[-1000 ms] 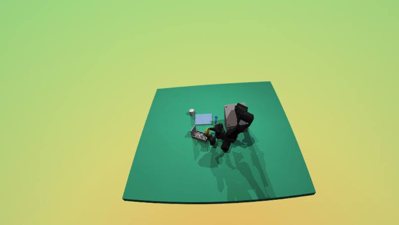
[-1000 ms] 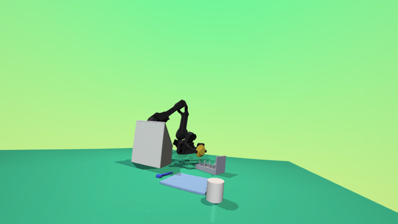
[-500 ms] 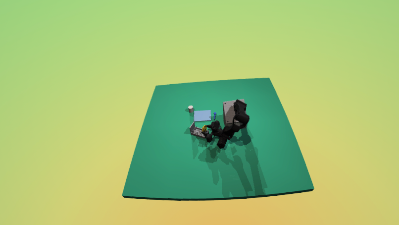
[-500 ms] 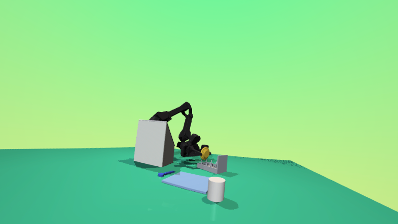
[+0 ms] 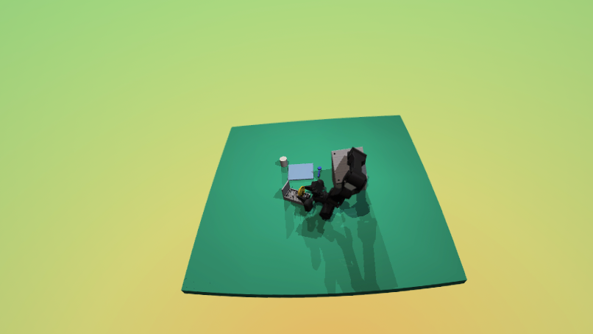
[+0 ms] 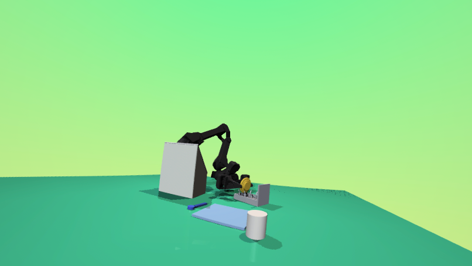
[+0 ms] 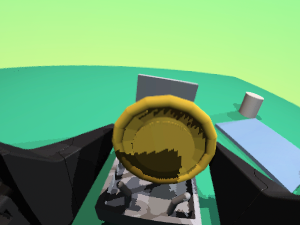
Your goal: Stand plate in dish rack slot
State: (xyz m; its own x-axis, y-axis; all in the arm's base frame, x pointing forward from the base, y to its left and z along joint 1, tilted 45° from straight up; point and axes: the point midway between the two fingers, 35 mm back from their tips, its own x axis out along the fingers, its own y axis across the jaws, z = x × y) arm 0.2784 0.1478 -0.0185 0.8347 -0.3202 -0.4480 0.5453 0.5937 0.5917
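Now: gripper tip 1 cm past the yellow plate. The rest, counted from my gripper tip: grey dish rack: 4 cm below, 2 cm ahead, 1 cm to the right; then blue spoon: 19 cm to the right, 13 cm behind, 6 cm below; then white cup: 29 cm to the right, 7 cm ahead, 3 cm below.
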